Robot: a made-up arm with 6 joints.
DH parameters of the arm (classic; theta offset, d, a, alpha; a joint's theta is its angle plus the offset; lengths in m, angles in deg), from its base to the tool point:
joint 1: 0 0.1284 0 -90
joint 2: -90 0 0.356 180
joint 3: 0 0 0 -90
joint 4: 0 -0.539 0 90
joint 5: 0 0.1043 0 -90
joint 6: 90 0 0 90
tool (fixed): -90 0 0 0
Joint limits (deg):
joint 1: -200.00..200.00
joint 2: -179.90..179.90
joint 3: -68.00..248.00
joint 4: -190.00..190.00
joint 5: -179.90..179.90
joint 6: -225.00..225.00
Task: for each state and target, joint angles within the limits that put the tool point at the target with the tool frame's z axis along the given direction. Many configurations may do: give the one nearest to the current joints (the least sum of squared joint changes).
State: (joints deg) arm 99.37 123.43 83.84 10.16 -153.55 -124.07
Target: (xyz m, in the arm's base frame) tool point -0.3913 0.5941 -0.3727 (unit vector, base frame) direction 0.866 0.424 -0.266
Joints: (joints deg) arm 131.22 106.52 62.81 -21.27 -153.50 -89.76
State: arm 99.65 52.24 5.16 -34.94 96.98 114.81
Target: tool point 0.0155 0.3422 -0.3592 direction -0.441 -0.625 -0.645
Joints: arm 105.04 81.78 -12.11 5.92 60.60 140.92
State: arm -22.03 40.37 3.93 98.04 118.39 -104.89
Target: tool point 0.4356 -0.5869 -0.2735 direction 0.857 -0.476 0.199
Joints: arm -55.51 90.20 32.67 104.83 124.11 -111.48
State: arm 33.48 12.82 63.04 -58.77 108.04 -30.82
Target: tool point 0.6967 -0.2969 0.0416 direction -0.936 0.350 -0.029
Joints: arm -18.83 55.22 32.42 -57.39 105.23 -19.45
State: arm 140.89 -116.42 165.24 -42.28 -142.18 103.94
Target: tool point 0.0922 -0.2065 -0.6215 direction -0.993 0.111 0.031
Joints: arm 86.61 -127.57 151.45 -1.68 -140.19 92.01
